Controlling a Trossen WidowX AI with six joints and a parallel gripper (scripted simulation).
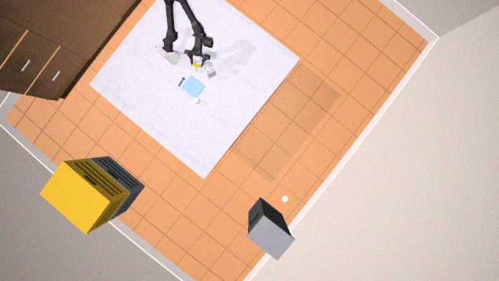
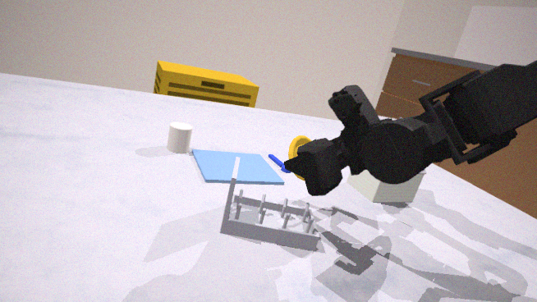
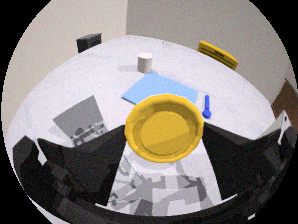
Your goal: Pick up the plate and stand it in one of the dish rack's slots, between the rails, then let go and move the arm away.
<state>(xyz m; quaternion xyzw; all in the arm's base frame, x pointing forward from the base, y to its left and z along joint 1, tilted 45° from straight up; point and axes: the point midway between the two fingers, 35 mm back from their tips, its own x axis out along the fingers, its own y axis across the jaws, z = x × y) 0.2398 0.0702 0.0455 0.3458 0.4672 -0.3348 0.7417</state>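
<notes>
Now: the grey dish rack 6 cm to the left of my gripper tip, 6 cm below it and 5 cm ahead of it. From my gripper tip the other things lie so: blue spoon (16 cm to the right, 8 cm below, 5 cm behind); white cup (20 cm to the right, 16 cm ahead, 6 cm below); yellow plate (1 cm to the left).
</notes>
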